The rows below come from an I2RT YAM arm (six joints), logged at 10 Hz.
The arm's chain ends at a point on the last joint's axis. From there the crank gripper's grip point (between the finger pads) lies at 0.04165 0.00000 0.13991 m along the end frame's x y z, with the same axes.
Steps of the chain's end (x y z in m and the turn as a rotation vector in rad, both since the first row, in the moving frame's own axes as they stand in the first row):
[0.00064 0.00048 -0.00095 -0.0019 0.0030 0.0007]
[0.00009 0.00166 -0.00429 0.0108 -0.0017 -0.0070]
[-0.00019 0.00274 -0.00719 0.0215 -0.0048 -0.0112]
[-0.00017 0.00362 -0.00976 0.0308 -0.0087 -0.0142]
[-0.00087 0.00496 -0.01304 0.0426 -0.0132 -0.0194]
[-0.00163 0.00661 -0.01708 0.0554 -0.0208 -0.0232]
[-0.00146 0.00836 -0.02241 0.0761 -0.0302 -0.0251]
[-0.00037 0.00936 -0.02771 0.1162 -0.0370 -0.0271]
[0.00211 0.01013 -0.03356 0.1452 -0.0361 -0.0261]
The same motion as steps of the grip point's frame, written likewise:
[0.00106 0.00078 -0.00108 -0.0019 0.0030 0.0007]
[-0.00015 -0.00014 -0.00423 0.0108 -0.0017 -0.0070]
[-0.00088 -0.00073 -0.00703 0.0215 -0.0048 -0.0112]
[-0.00142 -0.00128 -0.00948 0.0308 -0.0087 -0.0142]
[-0.00279 -0.00180 -0.01265 0.0426 -0.0132 -0.0194]
[-0.00465 -0.00209 -0.01649 0.0554 -0.0208 -0.0232]
[-0.00585 -0.00331 -0.02166 0.0761 -0.0302 -0.0251]
[-0.00580 -0.00800 -0.02728 0.1162 -0.0370 -0.0271]
[-0.00323 -0.01123 -0.03370 0.1452 -0.0361 -0.0261]

